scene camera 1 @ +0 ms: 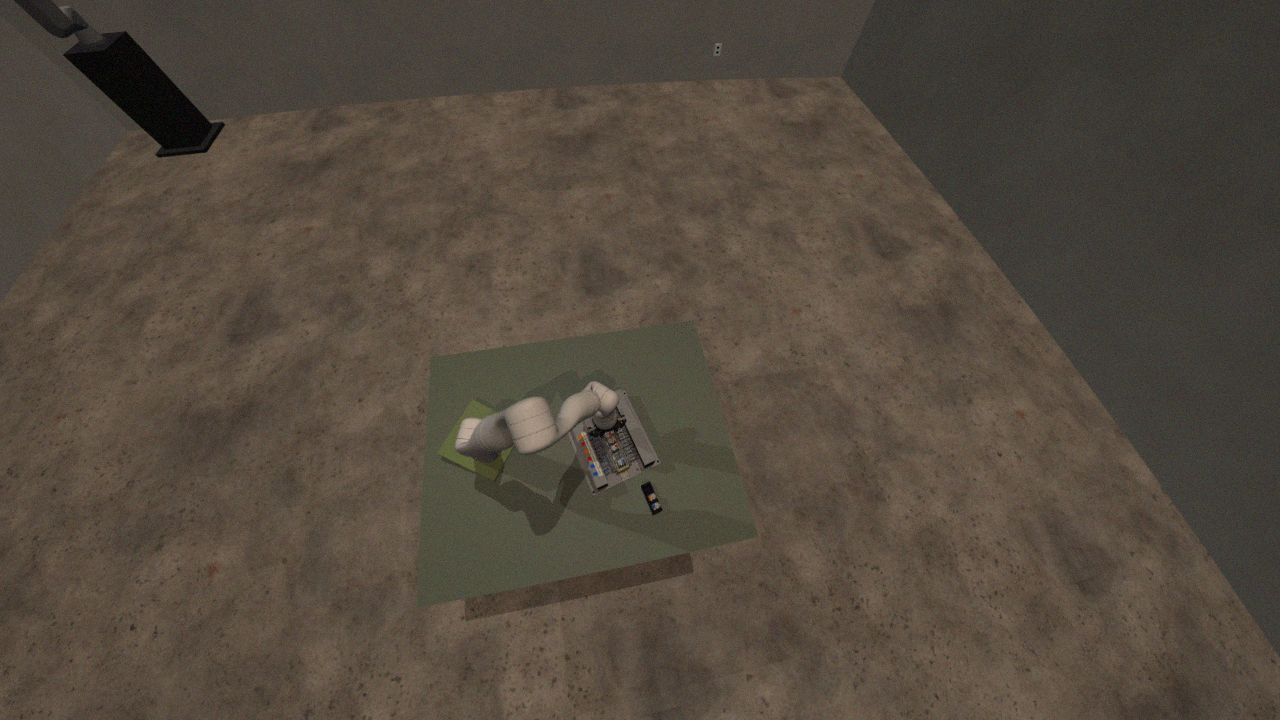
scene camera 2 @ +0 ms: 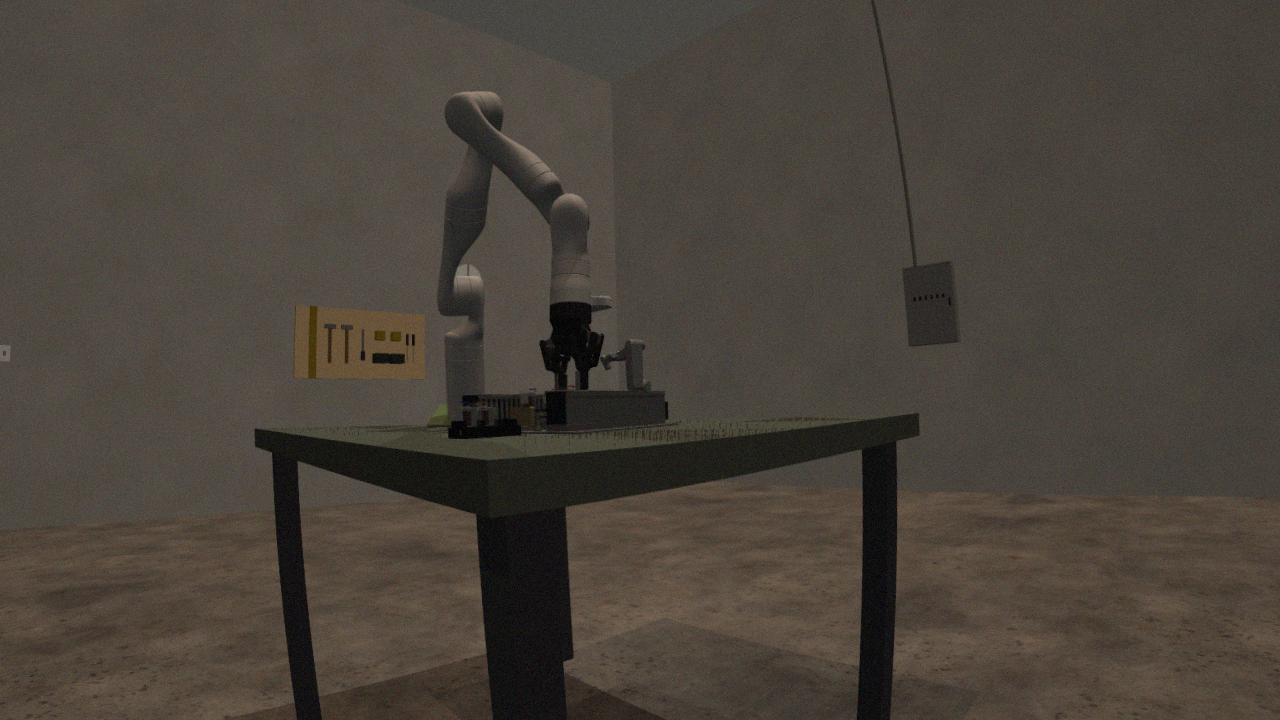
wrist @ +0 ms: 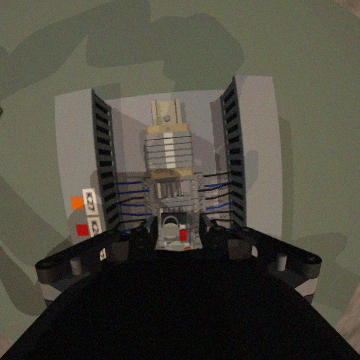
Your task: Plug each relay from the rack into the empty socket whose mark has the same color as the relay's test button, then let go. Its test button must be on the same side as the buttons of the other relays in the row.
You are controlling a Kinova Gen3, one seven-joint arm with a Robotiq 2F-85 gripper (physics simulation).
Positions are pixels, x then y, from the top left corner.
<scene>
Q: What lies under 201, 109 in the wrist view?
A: A grey panel.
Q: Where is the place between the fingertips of the gripper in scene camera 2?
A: At 571, 394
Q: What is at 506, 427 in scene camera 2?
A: A black rack.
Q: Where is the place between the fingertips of the gripper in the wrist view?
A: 178, 224
</scene>
